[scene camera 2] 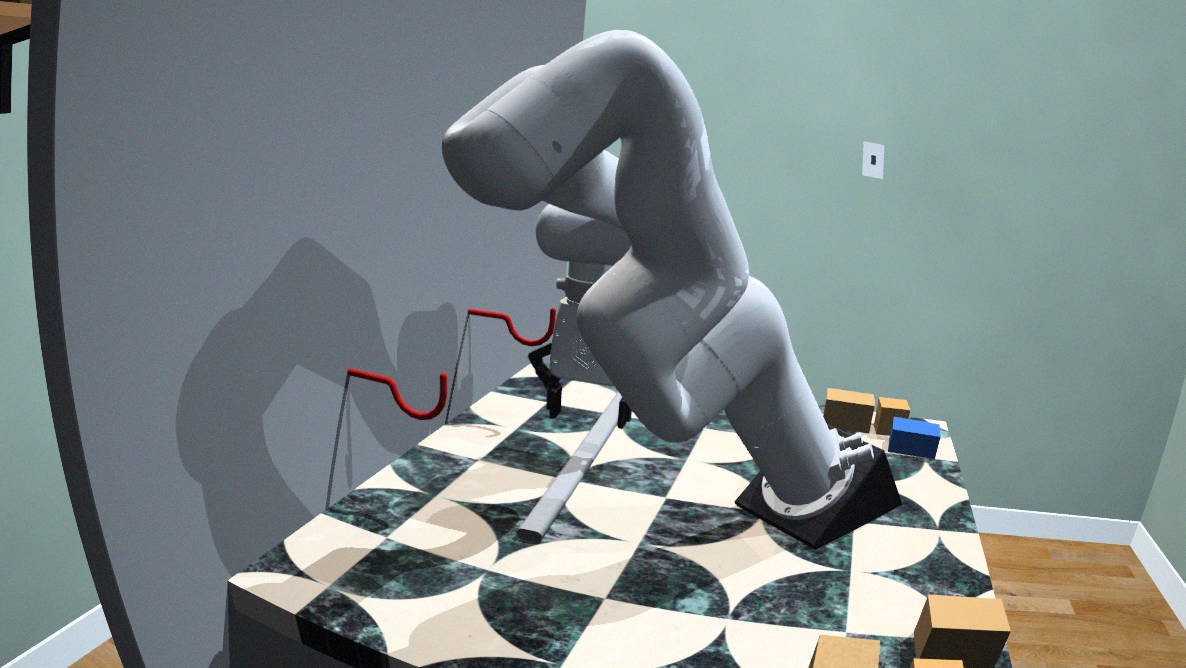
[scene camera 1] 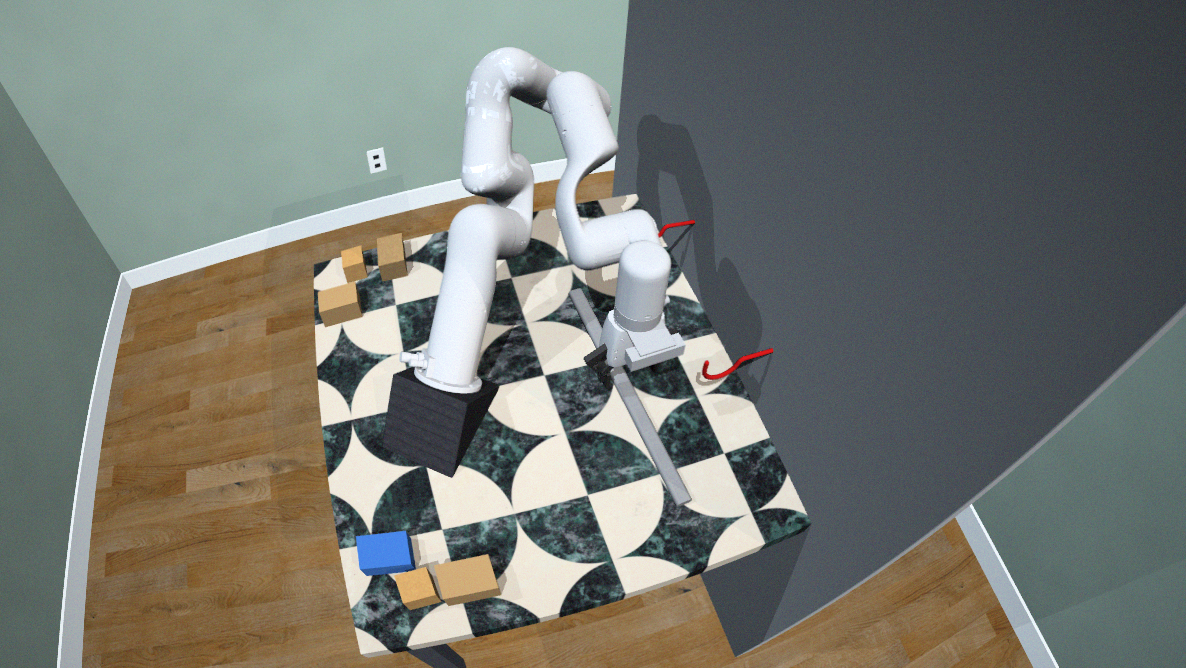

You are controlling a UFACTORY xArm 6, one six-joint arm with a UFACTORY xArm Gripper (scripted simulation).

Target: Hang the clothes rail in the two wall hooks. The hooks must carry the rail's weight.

Labels:
A grey clothes rail shows in scene camera 2 and in scene camera 1. A blue block shows in scene camera 2 and in scene camera 1. The same spot on the grey clothes rail: (scene camera 2: pixel 535 526) is (scene camera 1: pixel 575 293). One and the same spot on the blue block: (scene camera 1: pixel 386 553) is (scene camera 2: pixel 913 424).

